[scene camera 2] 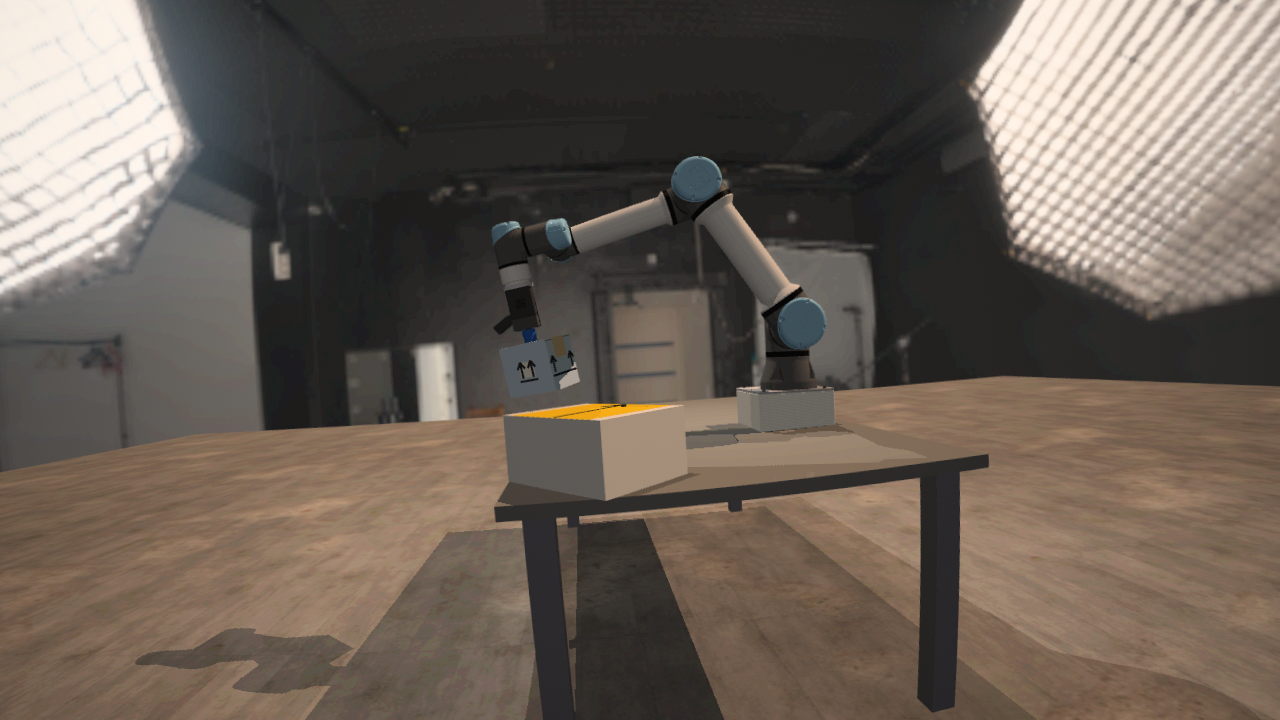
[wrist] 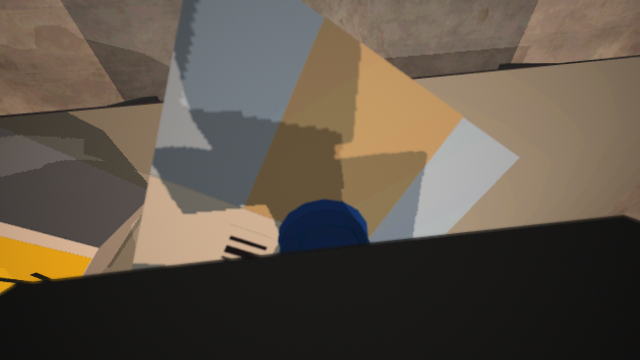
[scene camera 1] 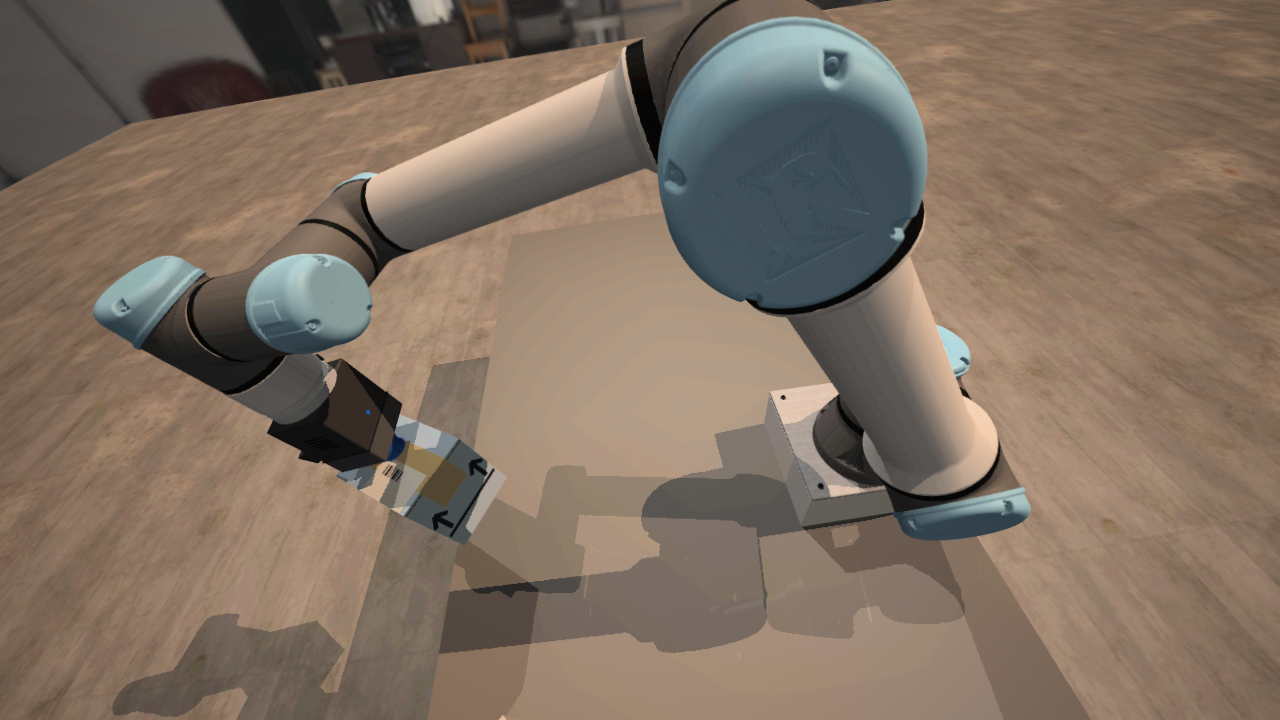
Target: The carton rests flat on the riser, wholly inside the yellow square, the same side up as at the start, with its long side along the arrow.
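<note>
A carton (wrist: pixel 262 113) is held by my suction cup (wrist: pixel 324 223), clear of everything else. A riser (scene camera 2: pixel 601 451), (wrist: pixel 71 218) rests on the table.
</note>
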